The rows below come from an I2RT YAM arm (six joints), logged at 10 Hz.
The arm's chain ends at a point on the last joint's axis. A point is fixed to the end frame.
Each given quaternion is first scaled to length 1.
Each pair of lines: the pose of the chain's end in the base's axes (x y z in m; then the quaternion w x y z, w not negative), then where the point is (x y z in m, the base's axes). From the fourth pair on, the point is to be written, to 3 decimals.
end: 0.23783 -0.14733 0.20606 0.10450 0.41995 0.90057 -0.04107
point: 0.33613 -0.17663 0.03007
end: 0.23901 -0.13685 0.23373 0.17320 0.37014 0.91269 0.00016
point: 0.36540 -0.15207 0.07471
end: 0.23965 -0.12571 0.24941 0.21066 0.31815 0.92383 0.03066
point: 0.38020 -0.12419 0.10198
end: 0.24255 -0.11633 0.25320 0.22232 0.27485 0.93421 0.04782
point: 0.387 -0.101 0.110
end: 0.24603 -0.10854 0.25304 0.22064 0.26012 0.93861 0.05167
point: 0.389 -0.088 0.110
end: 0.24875 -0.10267 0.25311 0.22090 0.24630 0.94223 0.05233
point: 0.392 -0.079 0.110
